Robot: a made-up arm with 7 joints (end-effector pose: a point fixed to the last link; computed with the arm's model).
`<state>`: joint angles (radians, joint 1 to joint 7).
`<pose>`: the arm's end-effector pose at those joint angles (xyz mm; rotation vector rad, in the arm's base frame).
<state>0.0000 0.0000 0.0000 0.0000 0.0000 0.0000 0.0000</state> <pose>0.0 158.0 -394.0 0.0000 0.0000 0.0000</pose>
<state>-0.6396 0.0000 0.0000 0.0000 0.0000 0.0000 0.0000</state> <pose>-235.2 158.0 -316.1 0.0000 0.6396 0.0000</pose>
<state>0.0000 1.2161 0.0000 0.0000 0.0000 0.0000 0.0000</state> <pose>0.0 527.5 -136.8 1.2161 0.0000 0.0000</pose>
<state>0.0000 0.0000 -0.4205 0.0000 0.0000 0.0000 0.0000</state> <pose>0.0 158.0 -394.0 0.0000 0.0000 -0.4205</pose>
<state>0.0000 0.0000 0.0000 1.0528 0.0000 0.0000 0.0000</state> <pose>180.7 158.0 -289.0 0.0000 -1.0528 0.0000</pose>
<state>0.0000 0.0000 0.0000 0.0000 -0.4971 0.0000 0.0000</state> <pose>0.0 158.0 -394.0 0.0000 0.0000 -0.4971</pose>
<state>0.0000 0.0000 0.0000 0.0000 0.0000 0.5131 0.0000</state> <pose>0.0 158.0 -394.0 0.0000 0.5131 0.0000</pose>
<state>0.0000 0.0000 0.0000 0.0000 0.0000 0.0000 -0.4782</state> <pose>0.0 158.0 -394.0 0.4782 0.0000 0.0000</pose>
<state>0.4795 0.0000 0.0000 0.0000 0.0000 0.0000 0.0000</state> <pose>181.8 158.0 -349.6 0.0000 -0.4795 0.0000</pose>
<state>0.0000 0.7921 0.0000 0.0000 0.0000 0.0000 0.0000</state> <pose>0.0 438.5 -276.7 0.7921 0.0000 0.0000</pose>
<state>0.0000 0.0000 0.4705 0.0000 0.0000 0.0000 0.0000</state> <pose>0.0 158.0 -394.0 0.0000 0.0000 0.4705</pose>
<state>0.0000 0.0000 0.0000 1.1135 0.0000 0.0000 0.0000</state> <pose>186.6 158.0 -277.8 0.0000 -1.1135 0.0000</pose>
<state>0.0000 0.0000 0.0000 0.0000 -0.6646 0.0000 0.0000</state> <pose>0.0 158.0 -394.0 0.0000 0.0000 -0.6646</pose>
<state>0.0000 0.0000 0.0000 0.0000 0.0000 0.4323 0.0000</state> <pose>0.0 158.0 -394.0 0.0000 0.4323 0.0000</pose>
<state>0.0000 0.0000 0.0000 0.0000 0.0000 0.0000 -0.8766</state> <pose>0.0 158.0 -394.0 0.8766 0.0000 0.0000</pose>
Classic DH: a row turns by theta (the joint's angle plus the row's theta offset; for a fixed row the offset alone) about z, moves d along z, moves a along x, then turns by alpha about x. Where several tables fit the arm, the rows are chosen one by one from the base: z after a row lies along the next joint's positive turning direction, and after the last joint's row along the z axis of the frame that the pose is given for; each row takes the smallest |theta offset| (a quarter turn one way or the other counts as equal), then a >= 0, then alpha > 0; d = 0 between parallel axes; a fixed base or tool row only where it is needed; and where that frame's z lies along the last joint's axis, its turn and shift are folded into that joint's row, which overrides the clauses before.
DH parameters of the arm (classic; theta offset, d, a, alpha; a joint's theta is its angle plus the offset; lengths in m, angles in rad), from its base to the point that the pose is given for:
base (fixed): 0 0 0 1.5708
joint 1: 1.5708 -0.158 0 1.5708
joint 2: 1.5708 0 0 1.5708
joint 3: 1.5708 -0.186 0 1.5708
joint 4: 0 0 0 -1.5708
joint 5: 0 -0.208 0 -1.5708
joint 6: -1.5708 0 0 1.5708
joint 7: 1.5708 0 0 1.5708
tool (fixed): -1.5708 0 0 0

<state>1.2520 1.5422 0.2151 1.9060 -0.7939 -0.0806 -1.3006</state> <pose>23.5 276.7 194.3 -1.4142 0.8944 -0.2737</pose>
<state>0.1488 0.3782 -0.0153 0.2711 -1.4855 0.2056 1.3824</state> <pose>108.4 299.9 -347.2 -0.3901 0.9609 -0.9961</pose>
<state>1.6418 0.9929 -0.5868 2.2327 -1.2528 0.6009 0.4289</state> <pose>97.9 157.1 143.9 -2.5695 1.6818 0.2477</pose>
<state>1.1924 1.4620 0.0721 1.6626 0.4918 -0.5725 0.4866</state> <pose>79.4 325.6 190.8 -1.3154 2.4282 1.3283</pose>
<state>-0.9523 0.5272 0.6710 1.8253 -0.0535 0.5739 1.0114</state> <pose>48.6 333.4 -158.9 -0.1331 -0.2855 -0.3718</pose>
